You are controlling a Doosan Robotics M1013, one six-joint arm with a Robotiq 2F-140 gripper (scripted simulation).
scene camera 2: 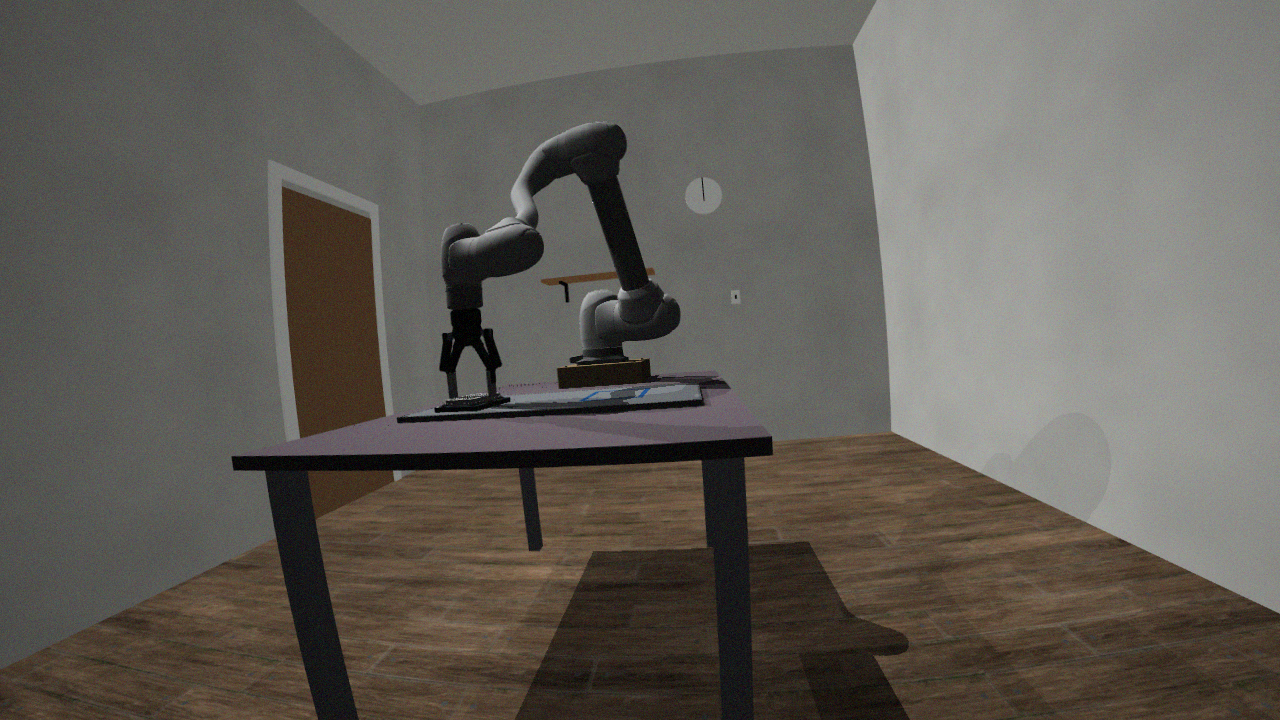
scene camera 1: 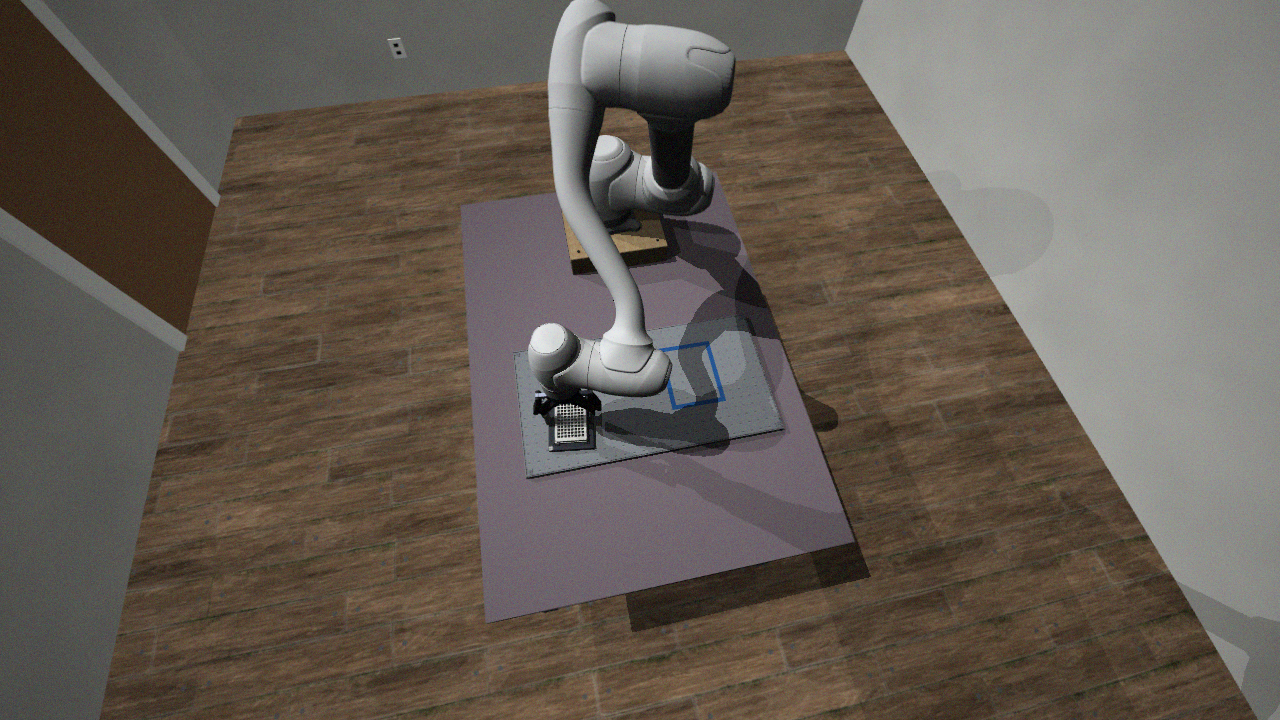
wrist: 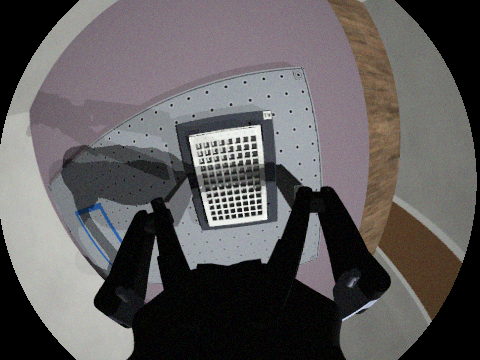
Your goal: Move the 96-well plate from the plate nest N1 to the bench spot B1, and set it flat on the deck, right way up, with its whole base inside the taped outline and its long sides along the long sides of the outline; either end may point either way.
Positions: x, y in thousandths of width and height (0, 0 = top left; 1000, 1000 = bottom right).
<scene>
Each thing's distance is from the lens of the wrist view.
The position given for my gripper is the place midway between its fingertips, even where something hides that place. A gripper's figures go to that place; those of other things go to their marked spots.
my gripper (wrist: 484, 501): 0.19 m
white 96-well plate (wrist: 497, 543): 0.20 m
</scene>
